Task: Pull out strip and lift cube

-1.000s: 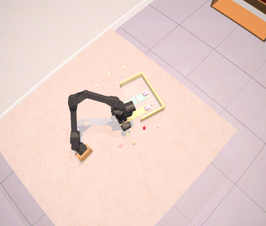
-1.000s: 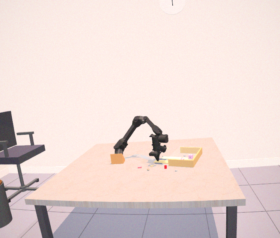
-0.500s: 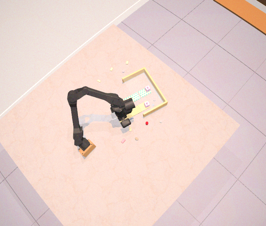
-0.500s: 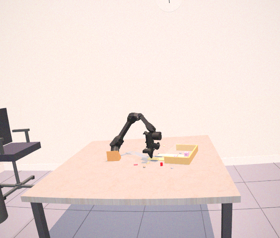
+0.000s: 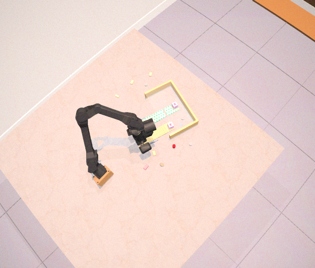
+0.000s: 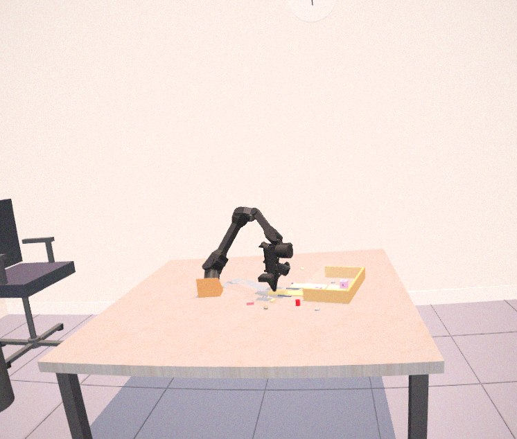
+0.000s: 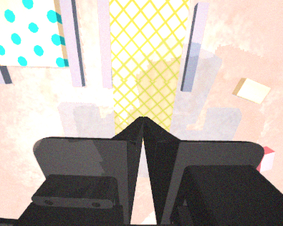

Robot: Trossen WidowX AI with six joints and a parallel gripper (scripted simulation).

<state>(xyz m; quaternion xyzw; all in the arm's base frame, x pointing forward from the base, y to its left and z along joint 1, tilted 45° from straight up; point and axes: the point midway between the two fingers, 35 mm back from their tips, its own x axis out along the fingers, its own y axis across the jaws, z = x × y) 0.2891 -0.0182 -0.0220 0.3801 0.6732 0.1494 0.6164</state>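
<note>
My gripper tip is now 90 mm short of the yellow cross-hatched strip and 30 mm to the left of it. The rest, counted from my gripper tip: red cylinder (170 mm to the right, 100 mm ahead, 10 mm above); pink block (120 mm to the right, 90 mm behind).
</note>
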